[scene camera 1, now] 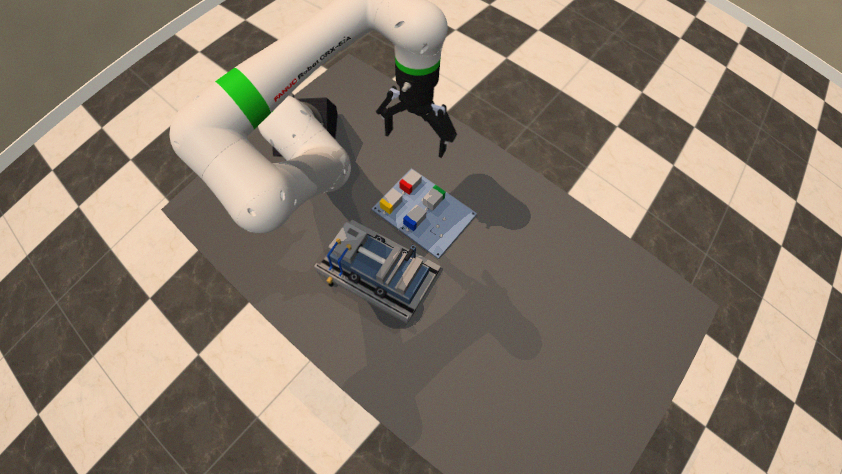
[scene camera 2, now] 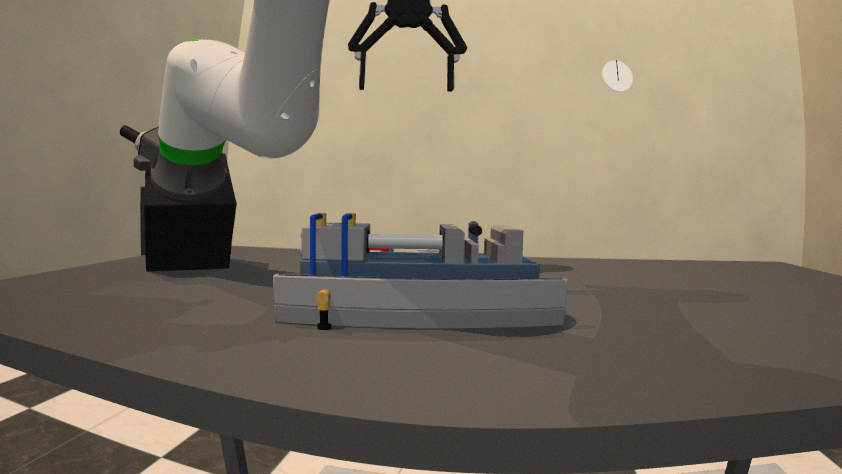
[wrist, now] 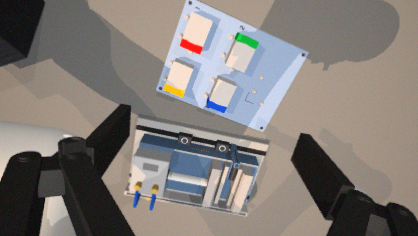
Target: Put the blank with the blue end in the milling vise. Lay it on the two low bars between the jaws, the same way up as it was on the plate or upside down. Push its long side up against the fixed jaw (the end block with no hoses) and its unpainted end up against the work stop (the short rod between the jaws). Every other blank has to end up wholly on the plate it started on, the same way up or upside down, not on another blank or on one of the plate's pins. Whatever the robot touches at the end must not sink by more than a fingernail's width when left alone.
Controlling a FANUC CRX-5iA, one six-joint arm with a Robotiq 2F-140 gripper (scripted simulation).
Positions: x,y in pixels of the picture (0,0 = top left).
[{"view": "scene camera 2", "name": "my gripper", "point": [406,88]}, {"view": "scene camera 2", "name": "fixed jaw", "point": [512,238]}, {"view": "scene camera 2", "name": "moving jaw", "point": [453,238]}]
